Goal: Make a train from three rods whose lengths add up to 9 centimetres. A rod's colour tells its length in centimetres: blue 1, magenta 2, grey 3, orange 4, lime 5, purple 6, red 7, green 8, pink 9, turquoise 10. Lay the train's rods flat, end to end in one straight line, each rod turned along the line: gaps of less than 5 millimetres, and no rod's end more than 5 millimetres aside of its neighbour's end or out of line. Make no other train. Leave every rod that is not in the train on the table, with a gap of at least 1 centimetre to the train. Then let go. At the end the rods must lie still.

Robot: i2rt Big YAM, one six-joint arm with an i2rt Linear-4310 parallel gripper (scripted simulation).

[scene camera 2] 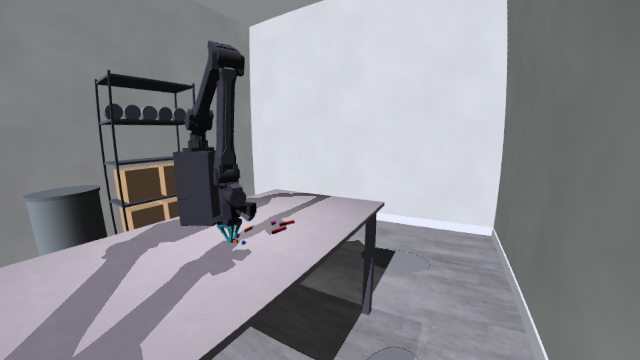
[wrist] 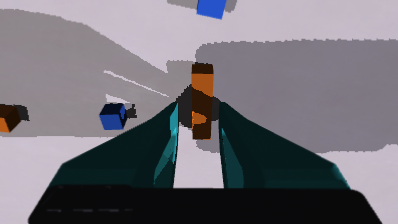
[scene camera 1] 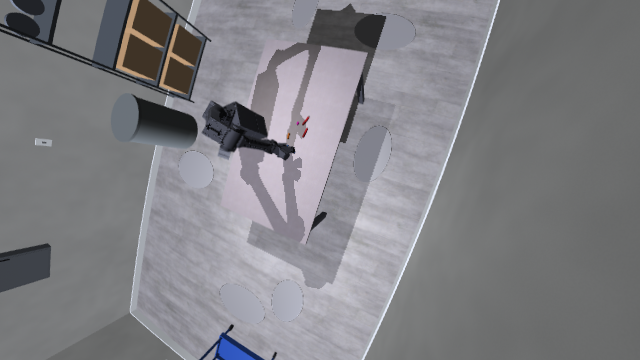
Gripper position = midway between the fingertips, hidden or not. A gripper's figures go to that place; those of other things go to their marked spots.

My gripper (wrist: 198,111): 0.13 m from the lens. An orange rod (wrist: 202,74) is 0.11 m from the lens.
